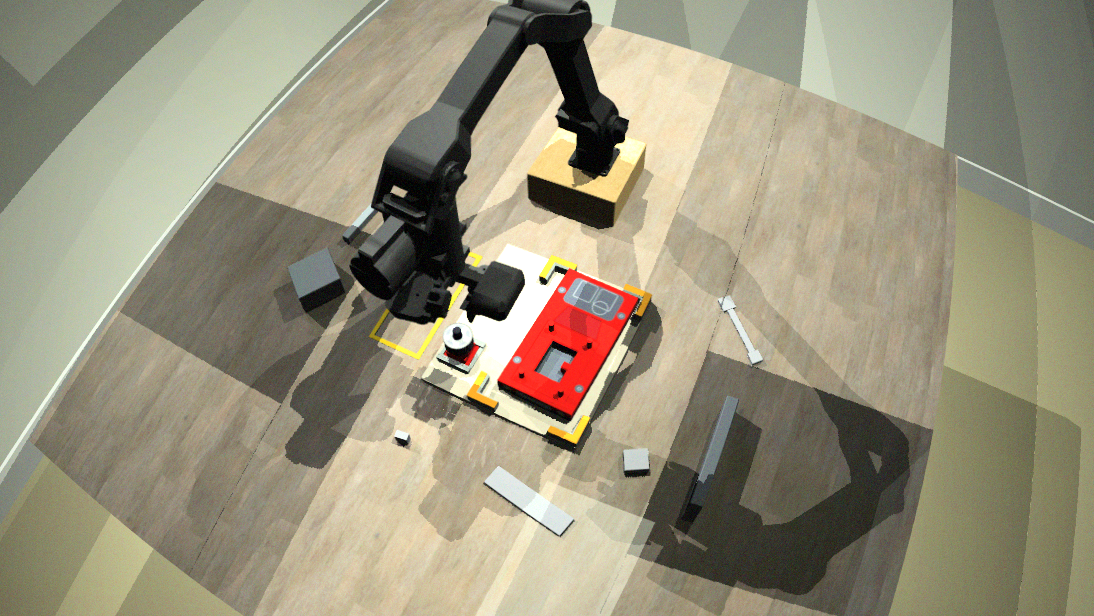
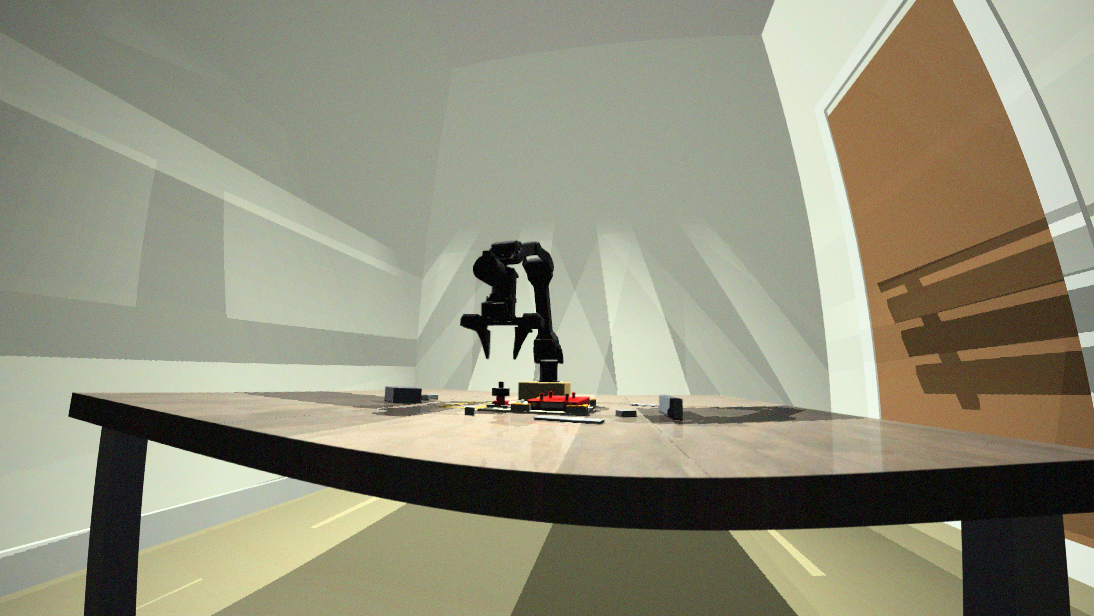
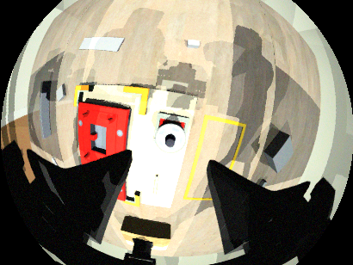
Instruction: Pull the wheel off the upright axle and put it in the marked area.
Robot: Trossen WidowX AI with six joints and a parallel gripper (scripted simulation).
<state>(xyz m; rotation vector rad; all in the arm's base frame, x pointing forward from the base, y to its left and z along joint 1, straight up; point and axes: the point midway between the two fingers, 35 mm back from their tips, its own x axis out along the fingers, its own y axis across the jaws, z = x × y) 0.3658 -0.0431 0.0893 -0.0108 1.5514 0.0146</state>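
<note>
Right now the wheel is 70 mm below my gripper tip. Round my gripper tip: black axle 80 mm below.
</note>
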